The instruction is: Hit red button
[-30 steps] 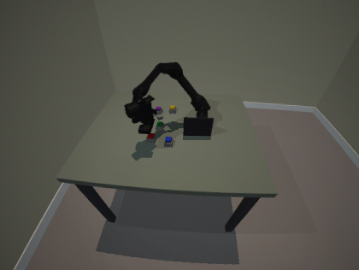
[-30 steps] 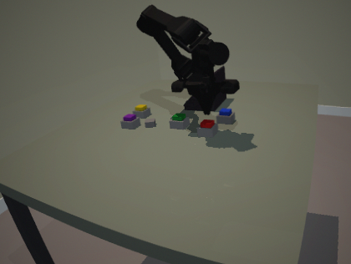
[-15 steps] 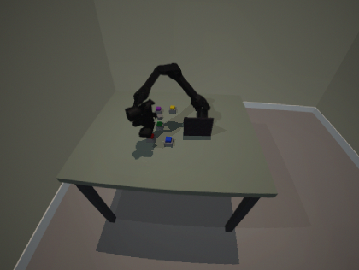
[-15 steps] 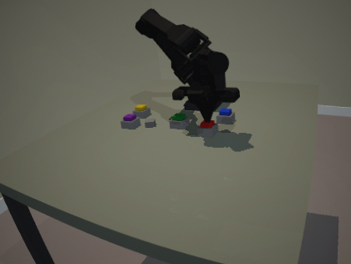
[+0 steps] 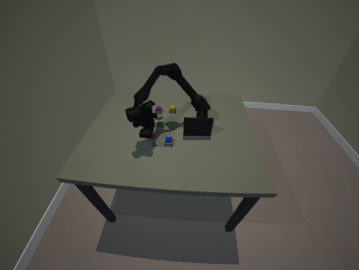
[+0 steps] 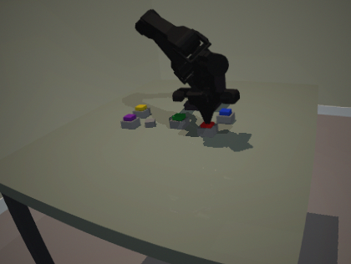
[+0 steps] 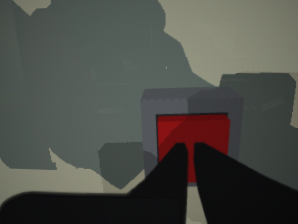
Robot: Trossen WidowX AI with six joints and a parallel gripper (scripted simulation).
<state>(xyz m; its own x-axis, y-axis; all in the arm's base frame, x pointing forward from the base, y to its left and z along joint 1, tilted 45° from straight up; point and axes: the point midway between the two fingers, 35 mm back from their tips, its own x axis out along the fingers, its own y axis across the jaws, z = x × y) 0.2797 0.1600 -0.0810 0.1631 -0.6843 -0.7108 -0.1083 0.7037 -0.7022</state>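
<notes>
Now: the red button 10 mm below my gripper tip. Also, from my gripper tip: small grey block 220 mm to the right, 20 mm below, 10 mm ahead; then green button 120 mm to the right, 20 mm behind; then blue button 110 mm behind, 10 mm to the left.
</notes>
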